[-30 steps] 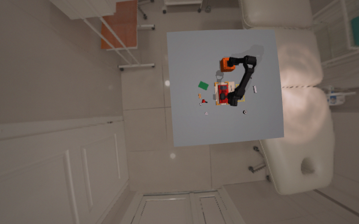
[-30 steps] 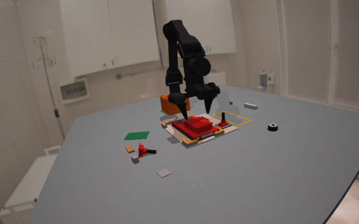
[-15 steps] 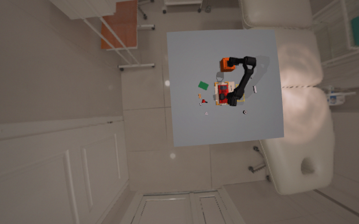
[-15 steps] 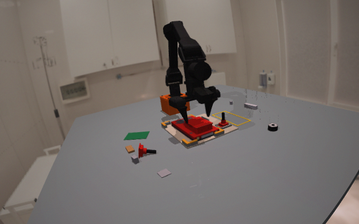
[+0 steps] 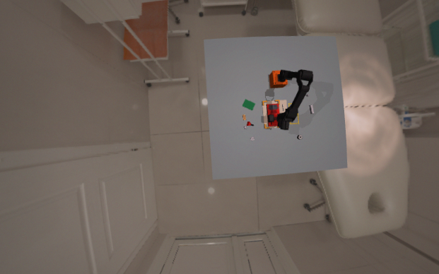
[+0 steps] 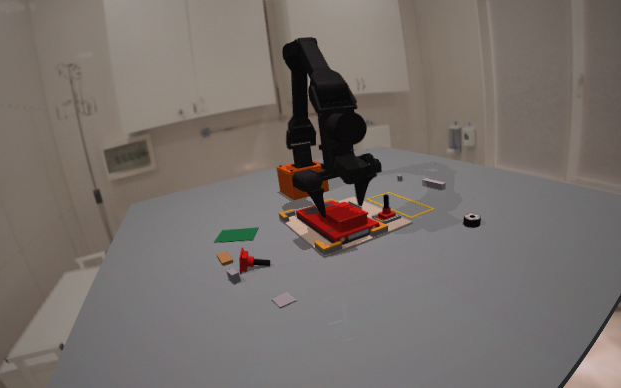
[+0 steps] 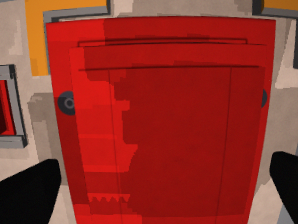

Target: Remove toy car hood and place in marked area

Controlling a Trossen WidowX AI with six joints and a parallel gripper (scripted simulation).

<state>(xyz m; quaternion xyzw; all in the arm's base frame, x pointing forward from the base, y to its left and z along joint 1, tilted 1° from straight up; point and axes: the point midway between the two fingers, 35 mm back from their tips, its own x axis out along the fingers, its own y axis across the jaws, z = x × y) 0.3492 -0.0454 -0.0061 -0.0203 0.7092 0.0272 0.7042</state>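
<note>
My gripper tip is now 10 mm above the red hood. From my gripper tip the other things lie so: grey bar (360 mm to the left, 100 mm behind, 40 mm below); then green tile (220 mm to the right, 140 mm behind, 50 mm below).
</note>
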